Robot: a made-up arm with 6 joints.
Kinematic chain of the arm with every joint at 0, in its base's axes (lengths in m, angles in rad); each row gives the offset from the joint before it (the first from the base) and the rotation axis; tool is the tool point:
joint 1: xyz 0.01 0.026 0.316 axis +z
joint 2: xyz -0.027 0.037 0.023 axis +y
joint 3: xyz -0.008 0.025 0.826 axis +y
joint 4: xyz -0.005 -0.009 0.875 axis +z
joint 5: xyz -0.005 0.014 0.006 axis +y
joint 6: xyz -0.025 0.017 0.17 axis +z
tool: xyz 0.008 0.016 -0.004
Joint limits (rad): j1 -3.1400..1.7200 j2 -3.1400..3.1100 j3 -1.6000..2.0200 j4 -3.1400..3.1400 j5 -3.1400..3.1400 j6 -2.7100..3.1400
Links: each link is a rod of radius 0.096 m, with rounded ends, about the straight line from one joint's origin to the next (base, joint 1, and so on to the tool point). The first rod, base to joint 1, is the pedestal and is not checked.
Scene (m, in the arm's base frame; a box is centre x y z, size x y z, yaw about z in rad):
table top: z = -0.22
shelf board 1: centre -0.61 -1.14 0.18 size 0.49 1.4 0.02 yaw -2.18
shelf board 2: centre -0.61 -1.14 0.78 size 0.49 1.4 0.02 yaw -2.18
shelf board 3: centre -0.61 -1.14 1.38 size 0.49 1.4 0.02 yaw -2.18
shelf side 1: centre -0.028 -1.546 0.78 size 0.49 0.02 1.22 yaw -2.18
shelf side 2: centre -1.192 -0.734 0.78 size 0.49 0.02 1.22 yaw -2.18
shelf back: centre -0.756 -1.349 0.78 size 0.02 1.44 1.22 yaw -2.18
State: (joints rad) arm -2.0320 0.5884 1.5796 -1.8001 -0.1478 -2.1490
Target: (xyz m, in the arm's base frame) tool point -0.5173 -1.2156 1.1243
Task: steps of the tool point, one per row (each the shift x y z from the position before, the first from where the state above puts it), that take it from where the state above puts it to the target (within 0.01 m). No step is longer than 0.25 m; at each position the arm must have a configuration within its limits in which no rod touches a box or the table.
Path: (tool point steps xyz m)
1: 0.0864 0.0733 -0.0006
2: 0.0804 0.0967 -0.0036
3: 0.0682 0.1155 -0.0014
4: 0.0524 0.1265 0.0057
5: -0.0187 -0.0827 0.1372
6: -0.0201 -0.0496 0.1718
7: -0.0169 -0.0036 0.1927
8: -0.0092 0.0473 0.1953
9: -0.0846 -0.1331 0.0281
10: -0.0894 -0.1286 -0.0002
11: -0.0919 -0.1193 -0.0280

